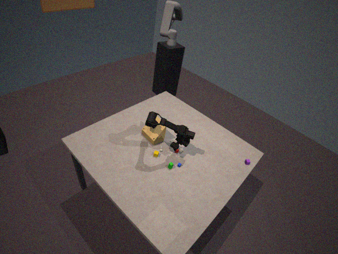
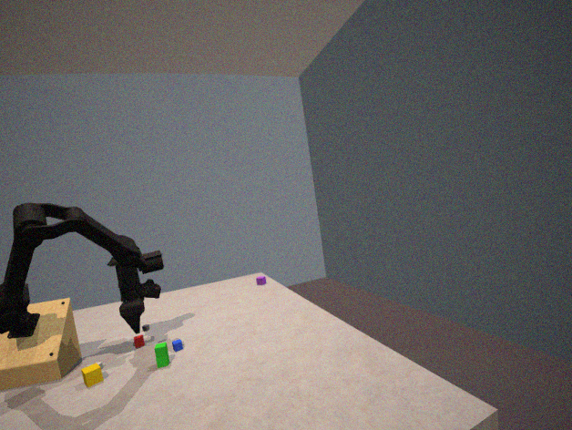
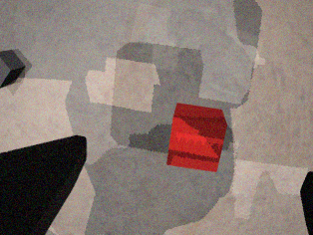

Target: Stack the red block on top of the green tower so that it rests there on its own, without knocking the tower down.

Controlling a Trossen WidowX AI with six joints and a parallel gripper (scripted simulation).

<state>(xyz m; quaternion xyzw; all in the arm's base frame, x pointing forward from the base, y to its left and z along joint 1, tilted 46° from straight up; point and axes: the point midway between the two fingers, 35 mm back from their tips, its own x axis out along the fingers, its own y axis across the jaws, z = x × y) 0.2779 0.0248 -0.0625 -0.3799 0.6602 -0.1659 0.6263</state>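
Now: gripper tip 40 mm above the red block. Round my gripper tip: blue cube (120 mm ahead, 80 mm to the right, 40 mm below); yellow cube (170 mm to the right, 60 mm behind, 40 mm below); green block (150 mm to the right, 100 mm ahead, 20 mm below).
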